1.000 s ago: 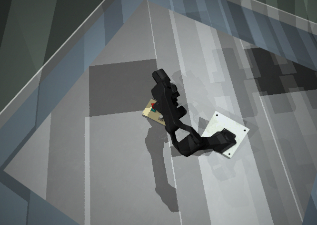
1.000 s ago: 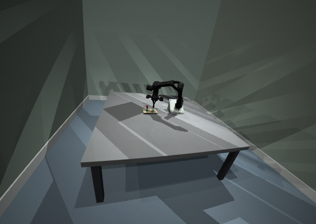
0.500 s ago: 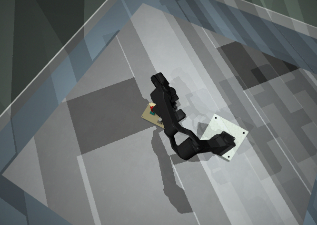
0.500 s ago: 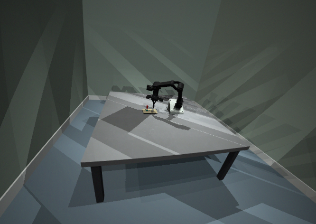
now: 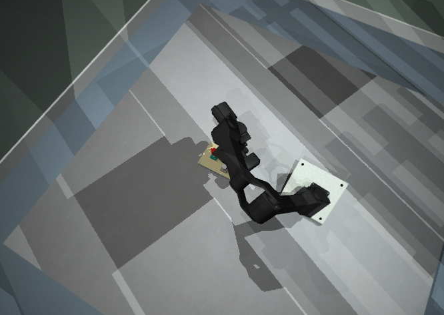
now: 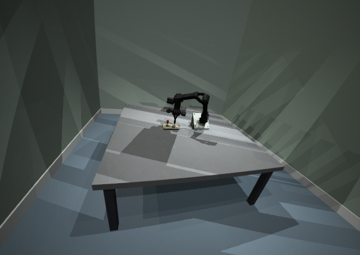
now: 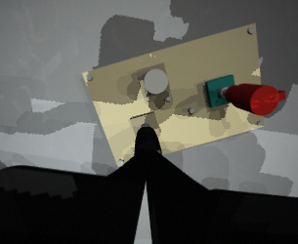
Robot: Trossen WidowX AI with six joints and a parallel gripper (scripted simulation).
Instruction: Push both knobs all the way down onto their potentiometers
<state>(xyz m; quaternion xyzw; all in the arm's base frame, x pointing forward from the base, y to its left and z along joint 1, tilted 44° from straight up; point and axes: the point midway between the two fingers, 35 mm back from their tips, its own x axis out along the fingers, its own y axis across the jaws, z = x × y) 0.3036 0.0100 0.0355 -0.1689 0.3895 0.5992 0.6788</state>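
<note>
My gripper tip is 8 cm short of the red knob, 2 cm to the right of it and 1 cm above it. Also, from my gripper tip: black knob (1 cm below).
</note>
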